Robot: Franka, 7 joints.
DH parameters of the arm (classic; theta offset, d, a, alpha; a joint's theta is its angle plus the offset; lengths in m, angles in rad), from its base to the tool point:
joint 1: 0 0.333 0 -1.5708
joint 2: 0 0 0 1.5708
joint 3: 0 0.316 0.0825 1.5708
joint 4: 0 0 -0.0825 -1.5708
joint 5: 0 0.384 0 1.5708
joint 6: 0 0 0.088 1.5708
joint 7: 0 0.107 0 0
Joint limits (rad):
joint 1: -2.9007..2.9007
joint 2: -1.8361..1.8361
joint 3: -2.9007..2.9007
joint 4: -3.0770..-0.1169
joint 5: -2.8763..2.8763
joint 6: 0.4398..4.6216
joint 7: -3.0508..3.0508
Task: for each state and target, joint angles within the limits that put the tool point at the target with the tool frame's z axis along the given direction. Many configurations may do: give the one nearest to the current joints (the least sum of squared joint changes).
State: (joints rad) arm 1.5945 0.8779 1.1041 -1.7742 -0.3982 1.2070 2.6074
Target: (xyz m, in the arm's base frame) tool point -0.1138 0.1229 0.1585 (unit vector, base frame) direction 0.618 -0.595 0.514
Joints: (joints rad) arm 1.3095 0.7995 0.7311 -2.6224 -0.1431 0.9952 2.6074
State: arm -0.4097 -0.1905 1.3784 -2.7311 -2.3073 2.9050 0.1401
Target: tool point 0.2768 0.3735 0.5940 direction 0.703 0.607 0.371
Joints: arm 0.2415 -0.5371 0.5851 -2.2530 -2.8763 2.5490 0.1401
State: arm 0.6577 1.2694 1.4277 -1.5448 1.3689 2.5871 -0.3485
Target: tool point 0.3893 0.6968 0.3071 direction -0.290 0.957 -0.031
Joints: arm 0.4645 1.1694 1.0625 -1.1922 1.1009 2.6805 -0.3485
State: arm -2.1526 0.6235 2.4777 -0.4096 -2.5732 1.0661 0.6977
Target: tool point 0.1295 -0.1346 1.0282 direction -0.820 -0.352 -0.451
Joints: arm -2.2371 0.0636 2.2044 -0.6729 -2.3494 0.5974 0.6977
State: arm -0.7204 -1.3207 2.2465 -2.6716 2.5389 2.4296 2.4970
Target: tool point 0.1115 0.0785 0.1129 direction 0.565 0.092 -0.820
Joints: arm -0.0271 -1.0962 2.6852 -3.0747 2.8763 2.7008 2.4970
